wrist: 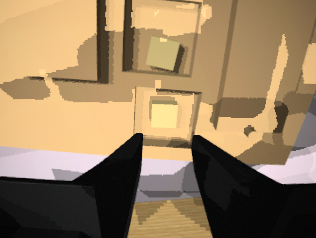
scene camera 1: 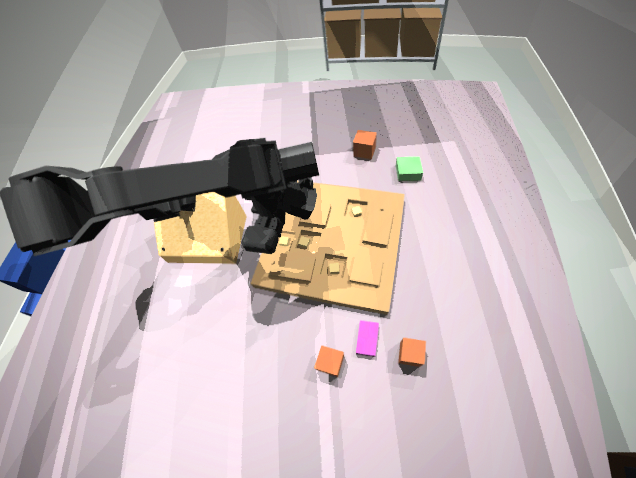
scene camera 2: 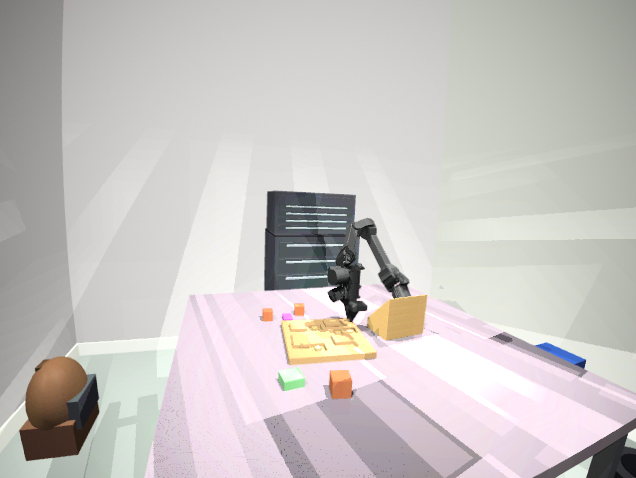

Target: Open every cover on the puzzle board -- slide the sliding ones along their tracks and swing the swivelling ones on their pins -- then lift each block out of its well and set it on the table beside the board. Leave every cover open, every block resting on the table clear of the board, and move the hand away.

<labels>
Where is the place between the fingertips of the gripper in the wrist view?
167,141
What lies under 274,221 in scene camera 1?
The gripper.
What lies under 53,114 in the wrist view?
A tan puzzle board.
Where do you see a tan block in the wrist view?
162,52
</labels>
